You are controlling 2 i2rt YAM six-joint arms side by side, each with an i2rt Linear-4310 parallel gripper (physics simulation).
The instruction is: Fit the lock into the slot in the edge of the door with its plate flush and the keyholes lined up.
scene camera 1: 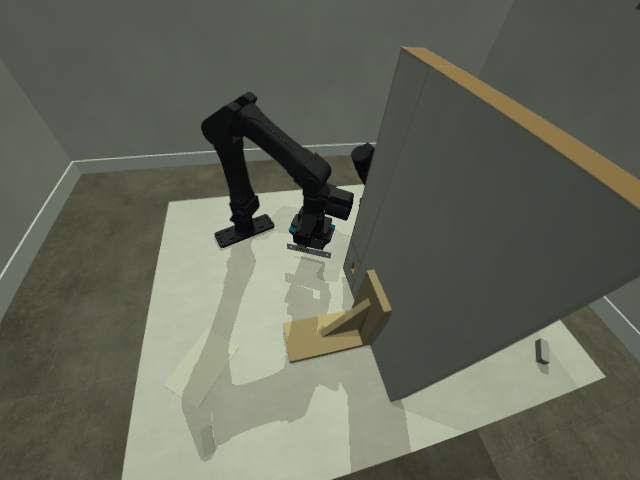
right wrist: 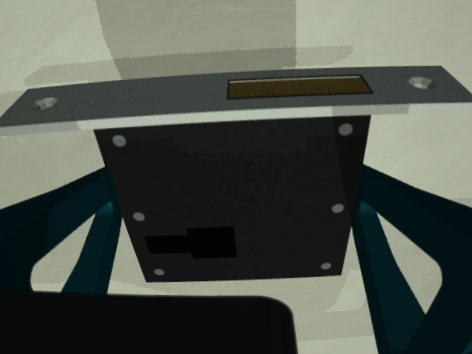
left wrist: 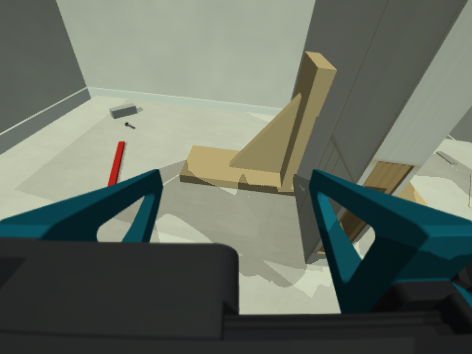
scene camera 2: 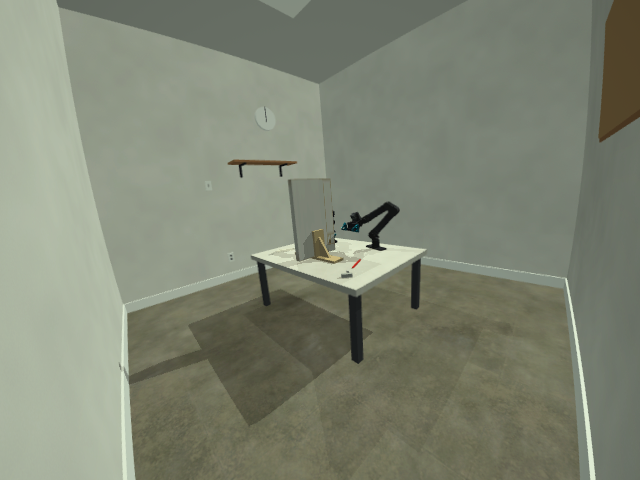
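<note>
The right gripper (scene camera 1: 312, 240) (right wrist: 236, 169) is shut on the lock's black case, one finger at each side. The lock (scene camera 1: 309, 251) (right wrist: 225, 160) has its grey plate facing away from the wrist; it hangs above the table, apart from the door, left of the door's edge in scene camera 1. The door (scene camera 1: 491, 206) (scene camera 2: 310, 211) (left wrist: 350, 90) stands upright. Its wood-lined slot (left wrist: 389, 176) shows in its edge in the left wrist view, partly behind a finger. The left gripper (scene camera 2: 349, 227) (left wrist: 236, 172) is open and empty, near the door edge.
A wooden bracket (scene camera 1: 305, 343) (scene camera 2: 318, 245) (left wrist: 212, 162) stands against the door. A red bar (scene camera 2: 356, 263) (left wrist: 116, 162), a small dark piece (left wrist: 130, 125) and a grey block (scene camera 2: 346, 275) (left wrist: 124, 111) lie on the table. Another grey block (scene camera 1: 542, 351) lies beyond the door.
</note>
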